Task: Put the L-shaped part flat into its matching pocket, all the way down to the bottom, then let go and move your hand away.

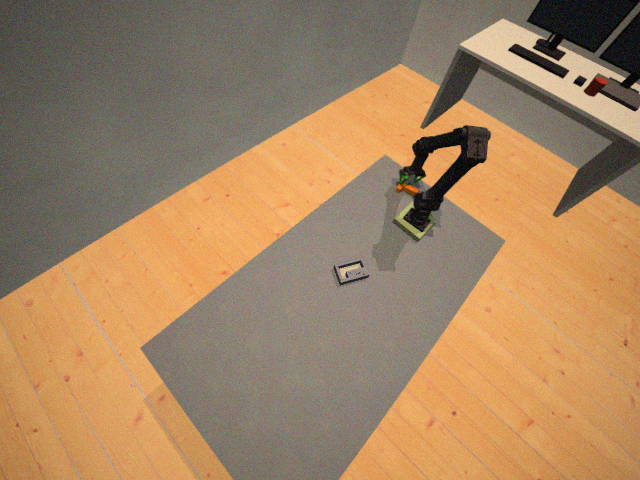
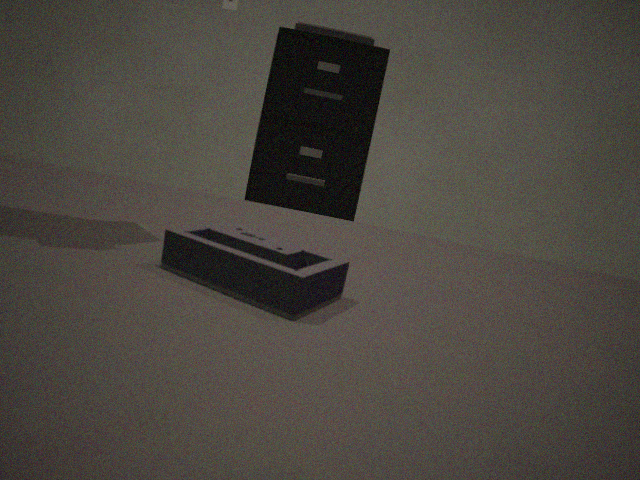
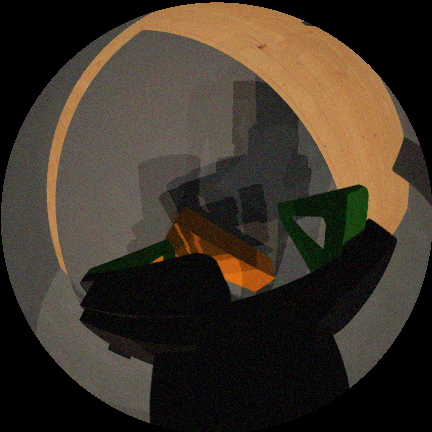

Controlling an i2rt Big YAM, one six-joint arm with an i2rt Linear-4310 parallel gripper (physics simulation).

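Frame: origin at the arm's base, x ahead, y left, z up, level; millimetres.
Where they show: gripper, between the fingertips: [image 1: 407, 183] [image 3: 223, 228]; arm's base, origin of its link: [image 1: 416, 220].
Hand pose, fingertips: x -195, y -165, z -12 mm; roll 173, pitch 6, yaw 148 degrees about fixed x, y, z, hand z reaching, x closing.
Observation:
Things, the pixels of their centre, and the offset from my fingertips. Level surfaces: height alone.
- orange L-shaped part, middle of its body: [image 3: 214, 262] [image 1: 407, 190] 40 mm ahead, 24 mm left, 5 mm down
- grey mat, height of its surface: 24 mm down
- dark pocket block, middle of its body: [image 2: 254, 264] [image 1: 351, 271] 642 mm ahead, 80 mm left, 6 mm down
The orange L-shaped part [image 1: 407, 190] [image 3: 241, 270] lies tilted between the fingers of my gripper [image 1: 411, 178] [image 3: 223, 228]. The green fingers stand wide open on either side of it, close to the arm's base at the far end of the grey mat [image 1: 310, 361]. I cannot tell whether the part rests on the mat. The dark pocket block [image 1: 351, 271] [image 2: 252, 270] sits on the mat well away from the gripper, nearer the middle. Its L-shaped pocket [image 2: 258, 249] is open and empty.
The arm's base stands on a light green plate [image 1: 414, 227]. A white desk [image 1: 516, 67] with monitors, a keyboard and a red cup [image 1: 595, 86] stands at the far right. A dark filing cabinet [image 2: 315, 124] stands behind the block. Wooden floor surrounds the mat.

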